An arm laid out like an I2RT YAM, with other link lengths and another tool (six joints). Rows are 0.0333 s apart.
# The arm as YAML. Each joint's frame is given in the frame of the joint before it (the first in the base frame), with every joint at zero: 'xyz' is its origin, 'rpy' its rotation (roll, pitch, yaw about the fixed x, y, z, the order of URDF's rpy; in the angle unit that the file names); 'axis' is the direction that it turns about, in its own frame. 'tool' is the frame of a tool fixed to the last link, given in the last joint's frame.
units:
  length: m
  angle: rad
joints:
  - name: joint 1
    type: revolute
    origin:
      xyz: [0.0, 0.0, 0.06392]
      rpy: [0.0, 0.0, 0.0]
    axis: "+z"
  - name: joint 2
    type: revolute
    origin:
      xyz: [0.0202, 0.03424, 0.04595]
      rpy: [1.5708, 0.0, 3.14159]
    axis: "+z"
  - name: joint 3
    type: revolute
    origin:
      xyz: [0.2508, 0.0, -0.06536]
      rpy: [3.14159, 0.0, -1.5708]
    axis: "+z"
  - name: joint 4
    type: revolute
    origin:
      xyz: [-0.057, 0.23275, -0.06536]
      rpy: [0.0, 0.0, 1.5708]
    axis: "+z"
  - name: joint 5
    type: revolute
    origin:
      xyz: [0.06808, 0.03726, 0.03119]
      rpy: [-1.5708, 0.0, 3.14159]
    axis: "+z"
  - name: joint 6
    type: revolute
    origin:
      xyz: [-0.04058, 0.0, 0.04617]
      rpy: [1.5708, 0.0, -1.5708]
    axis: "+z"
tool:
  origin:
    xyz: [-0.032, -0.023, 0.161]
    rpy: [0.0, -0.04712, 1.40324]
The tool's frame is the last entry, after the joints.
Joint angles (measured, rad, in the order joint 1, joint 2, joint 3, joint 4, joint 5, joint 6), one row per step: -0.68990 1.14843 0.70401 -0.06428 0.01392 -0.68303; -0.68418 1.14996 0.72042 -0.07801 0.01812 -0.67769; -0.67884 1.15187 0.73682 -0.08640 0.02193 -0.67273; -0.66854 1.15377 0.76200 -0.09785 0.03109 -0.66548; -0.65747 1.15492 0.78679 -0.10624 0.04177 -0.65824; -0.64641 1.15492 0.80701 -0.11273 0.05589 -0.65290; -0.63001 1.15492 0.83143 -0.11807 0.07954 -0.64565; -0.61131 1.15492 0.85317 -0.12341 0.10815 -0.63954; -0.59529 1.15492 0.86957 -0.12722 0.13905 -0.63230; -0.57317 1.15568 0.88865 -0.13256 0.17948 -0.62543; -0.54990 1.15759 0.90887 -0.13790 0.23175 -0.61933; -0.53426 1.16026 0.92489 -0.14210 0.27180 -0.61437; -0.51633 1.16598 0.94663 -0.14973 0.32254 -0.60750
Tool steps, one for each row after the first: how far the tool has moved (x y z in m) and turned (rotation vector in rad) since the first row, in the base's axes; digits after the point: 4 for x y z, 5 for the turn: 0.0018 0.0003 0.0040 0.00124 -0.00262 -0.00055; 0.0041 0.0001 0.0092 -0.00072 -0.00901 -0.00093; 0.0078 -0.0001 0.0177 -0.00664 -0.01967 -0.00211; 0.0116 -0.0004 0.0271 -0.01504 -0.03279 -0.00382; 0.0145 -0.0007 0.0352 -0.02485 -0.04293 -0.00769; 0.0181 -0.0012 0.0456 -0.03968 -0.05634 -0.01558; 0.0212 -0.0014 0.0548 -0.05503 -0.06630 -0.02517; 0.0229 -0.0023 0.0619 -0.06802 -0.07374 -0.04009; 0.0249 -0.0029 0.0697 -0.08443 -0.07982 -0.05741; 0.0259 -0.0050 0.0778 -0.10523 -0.08355 -0.08409; 0.0261 -0.0072 0.0839 -0.12039 -0.08644 -0.10696; 0.0260 -0.0106 0.0910 -0.13755 -0.08819 -0.13812
